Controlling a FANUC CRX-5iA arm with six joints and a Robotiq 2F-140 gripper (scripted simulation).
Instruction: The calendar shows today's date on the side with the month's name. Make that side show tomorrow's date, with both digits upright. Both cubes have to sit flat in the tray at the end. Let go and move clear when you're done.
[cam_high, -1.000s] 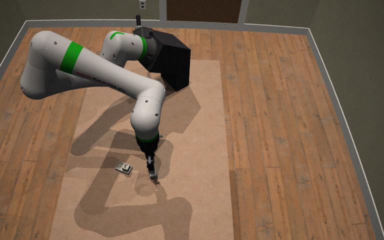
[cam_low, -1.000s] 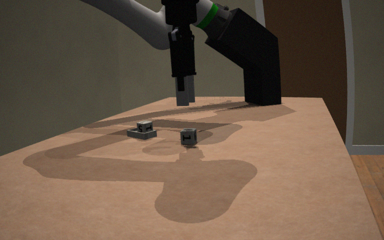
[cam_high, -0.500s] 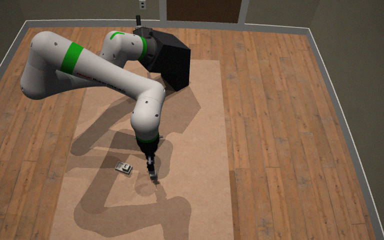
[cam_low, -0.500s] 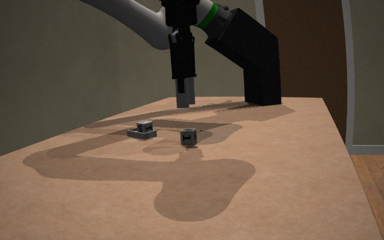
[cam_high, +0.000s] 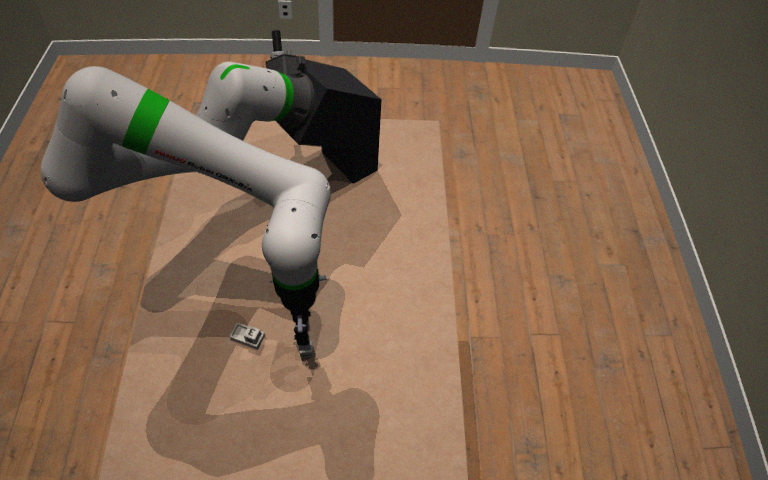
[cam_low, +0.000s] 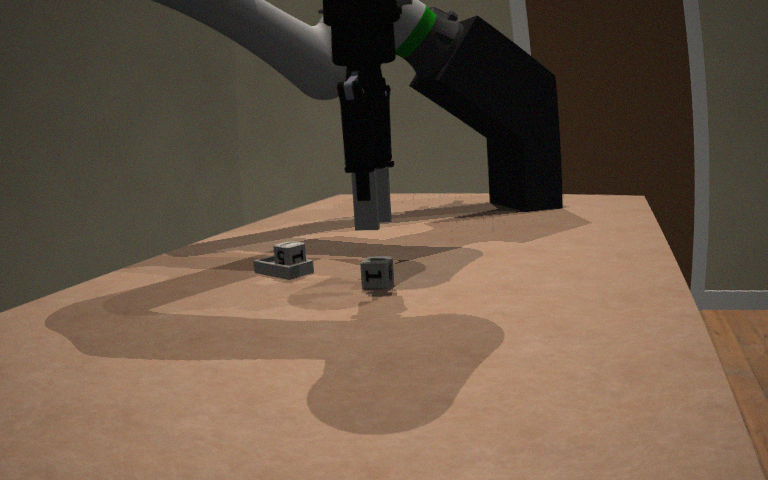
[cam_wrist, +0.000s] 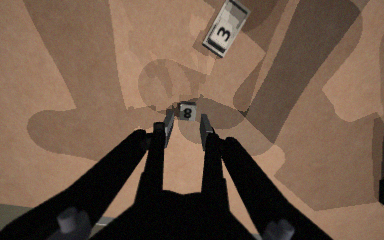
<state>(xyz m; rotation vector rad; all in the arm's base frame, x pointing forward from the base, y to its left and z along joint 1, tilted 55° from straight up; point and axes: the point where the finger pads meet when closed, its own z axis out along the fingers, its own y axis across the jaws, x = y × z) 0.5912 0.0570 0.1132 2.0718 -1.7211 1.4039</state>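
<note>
Now: hand 9 cm above the grey number cube. From my hand the other things lie so: grey calendar tray (14 cm to the right, 9 cm below, 6 cm behind).
</note>
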